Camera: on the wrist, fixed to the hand. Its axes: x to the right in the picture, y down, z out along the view.
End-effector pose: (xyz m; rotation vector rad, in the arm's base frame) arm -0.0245 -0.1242 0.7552 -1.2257 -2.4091 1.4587
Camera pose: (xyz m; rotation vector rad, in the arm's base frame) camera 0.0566 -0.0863 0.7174 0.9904 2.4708 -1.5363
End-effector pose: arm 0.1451 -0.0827 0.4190 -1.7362 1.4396 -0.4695
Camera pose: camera 0.0555 -0.0819 0.3812 -1.8055 1.2522 -0.2997
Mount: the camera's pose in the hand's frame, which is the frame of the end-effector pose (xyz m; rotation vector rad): -0.0179 0.0860 -0.0416 -0.0293 -0.2029 -0.0687
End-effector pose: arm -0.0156 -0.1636 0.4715 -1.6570 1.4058 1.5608
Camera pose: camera -0.0695 -0.2249 0.5243 -1.4991 1.2150 1.6653
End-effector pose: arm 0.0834 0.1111 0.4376 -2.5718 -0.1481 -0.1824
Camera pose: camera 0.0739 0.0152 0.4248 -2.6122 -0.3115 0.0521
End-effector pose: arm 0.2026 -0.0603 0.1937 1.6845 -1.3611 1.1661
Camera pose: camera 0.1085 -0.0362 0.1899 1.8538 -1.4216 0.9529
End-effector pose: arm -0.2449 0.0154 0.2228 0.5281 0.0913 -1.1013
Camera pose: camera -0.1709 0.0784 0.2234 0.3869 -0.0518 -1.2132
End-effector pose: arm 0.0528 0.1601 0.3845 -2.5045 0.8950 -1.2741
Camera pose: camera -0.0247 0.1061 0.3617 -2.6492 0.7924 -1.0080
